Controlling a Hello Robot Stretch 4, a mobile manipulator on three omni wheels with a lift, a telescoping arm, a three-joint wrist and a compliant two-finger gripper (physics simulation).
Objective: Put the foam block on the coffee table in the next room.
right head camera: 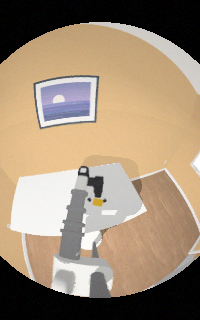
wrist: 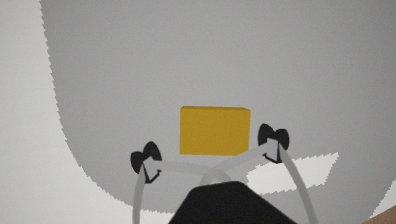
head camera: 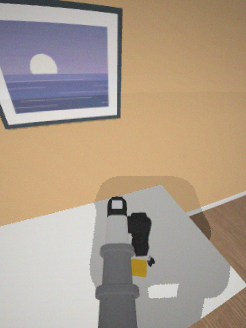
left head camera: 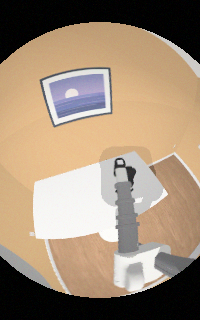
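Note:
The foam block, a yellow box shape (head camera: 139, 268) (right head camera: 98, 202) (wrist: 214, 131), lies on a white table (head camera: 45, 270) (left head camera: 65, 205) (right head camera: 40, 205) (wrist: 22, 125), in the shadow near its right end. In the left head view the arm hides the block. My gripper (right head camera: 97, 200) (wrist: 208, 145) is open and empty, above the table. In the wrist view its fingertips stand left and right of the block, which shows between and slightly beyond them; the right finger comes close to the block's lower right corner. The exact height gap is unclear. No coffee table can be made out.
A tan wall with a framed sunset picture (head camera: 65, 95) (left head camera: 77, 105) (right head camera: 67, 107) stands behind the table. Wooden floor (head camera: 227, 225) (left head camera: 175, 205) (right head camera: 150, 220) lies to the right of the table and in front of it. My telescoping arm (head camera: 117, 280) (left head camera: 127, 215) (right head camera: 75, 215) reaches over the table.

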